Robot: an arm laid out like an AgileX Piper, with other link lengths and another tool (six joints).
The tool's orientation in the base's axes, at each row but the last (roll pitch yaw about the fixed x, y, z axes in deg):
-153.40 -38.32 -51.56
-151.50 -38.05 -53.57
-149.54 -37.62 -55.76
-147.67 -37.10 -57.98
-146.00 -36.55 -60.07
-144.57 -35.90 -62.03
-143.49 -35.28 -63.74
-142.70 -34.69 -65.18
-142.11 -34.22 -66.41
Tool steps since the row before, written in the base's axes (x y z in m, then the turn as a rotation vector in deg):
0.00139 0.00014 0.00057 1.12 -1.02 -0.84
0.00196 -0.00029 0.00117 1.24 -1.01 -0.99
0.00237 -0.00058 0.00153 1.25 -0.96 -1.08
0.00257 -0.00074 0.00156 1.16 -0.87 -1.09
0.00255 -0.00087 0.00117 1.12 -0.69 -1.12
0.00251 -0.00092 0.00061 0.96 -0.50 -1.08
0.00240 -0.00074 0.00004 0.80 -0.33 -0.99
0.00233 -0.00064 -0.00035 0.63 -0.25 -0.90
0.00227 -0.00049 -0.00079 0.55 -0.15 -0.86
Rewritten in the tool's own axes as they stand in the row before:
0.00095 -0.00104 0.00054 0.65 0.49 1.53
0.00182 -0.00126 0.00062 0.61 0.48 1.71
0.00237 -0.00146 0.00074 0.53 0.47 1.78
0.00253 -0.00153 0.00092 0.42 0.46 1.70
0.00232 -0.00132 0.00121 0.26 0.37 1.67
0.00197 -0.00106 0.00158 0.09 0.31 1.49
0.00143 -0.00089 0.00186 -0.04 0.24 1.29
0.00108 -0.00076 0.00205 -0.11 0.25 1.09
0.00068 -0.00062 0.00228 -0.19 0.21 0.99

